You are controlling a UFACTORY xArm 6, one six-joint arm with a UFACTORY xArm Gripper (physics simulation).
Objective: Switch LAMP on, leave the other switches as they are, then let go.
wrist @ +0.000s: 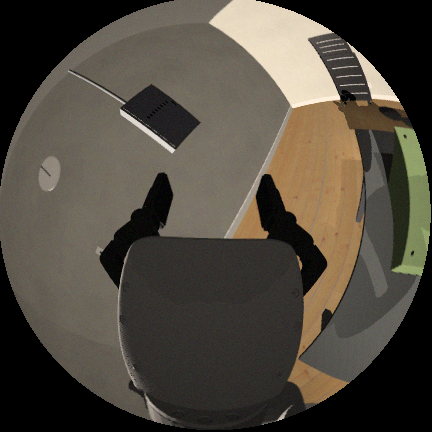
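Observation:
My gripper is open, with its two black fingers wide apart and nothing between them. Beyond the fingers are the grey wall and the wooden floor, both at a distance. A light green panel with small dark holes near its corners stands at the far right edge of the wrist view, seen at a steep angle and partly cut off. It is well to the right of the fingers and apart from them. No switch and no LAMP label can be made out in the wrist view, so the state of the switches cannot be told.
A dark grey curved surface lies at the lower right, beside the green panel. A black slotted box with a thin pipe is on the grey wall, with a round clock left of it. A dark slatted unit is at the upper right.

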